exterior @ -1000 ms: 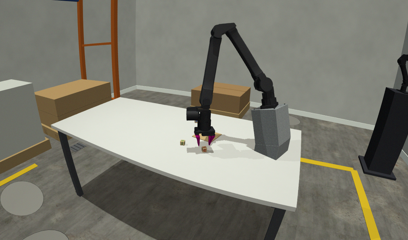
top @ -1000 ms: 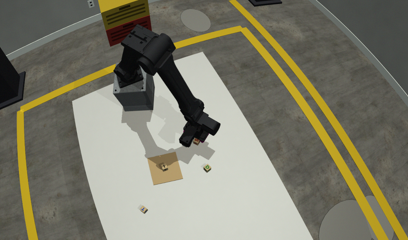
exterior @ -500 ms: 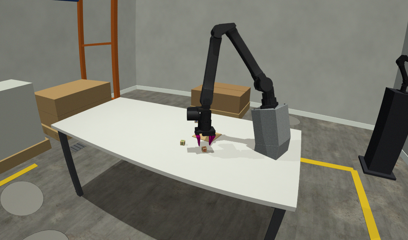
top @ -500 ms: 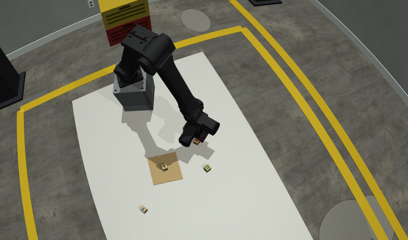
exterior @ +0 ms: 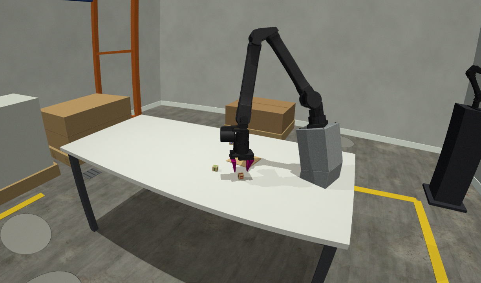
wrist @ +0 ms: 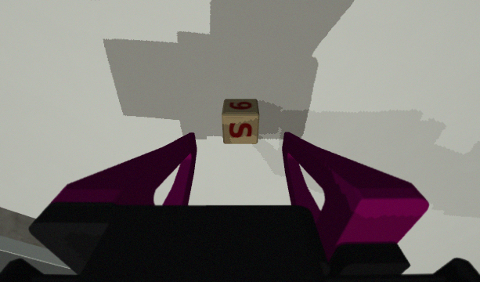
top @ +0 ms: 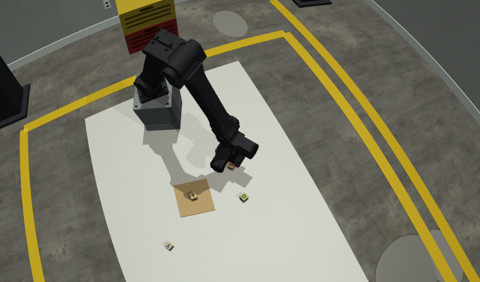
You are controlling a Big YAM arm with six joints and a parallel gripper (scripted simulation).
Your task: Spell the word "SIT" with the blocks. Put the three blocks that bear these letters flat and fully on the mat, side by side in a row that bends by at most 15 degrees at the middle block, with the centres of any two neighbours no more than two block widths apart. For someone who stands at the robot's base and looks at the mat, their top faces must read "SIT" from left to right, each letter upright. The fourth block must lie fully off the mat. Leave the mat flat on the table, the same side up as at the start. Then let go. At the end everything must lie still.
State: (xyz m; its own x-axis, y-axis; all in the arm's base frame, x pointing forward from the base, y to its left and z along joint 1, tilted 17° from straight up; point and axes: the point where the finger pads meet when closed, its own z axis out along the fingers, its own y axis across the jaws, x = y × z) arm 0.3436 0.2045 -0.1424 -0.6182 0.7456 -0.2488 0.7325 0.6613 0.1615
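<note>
The S block is 30 mm below my hand. Also, from my hand: I block (190 mm to the right, 80 mm ahead, 30 mm below); then D block (150 mm ahead, 30 mm below); then tan mat (190 mm to the right, 80 mm ahead, 40 mm below).
</note>
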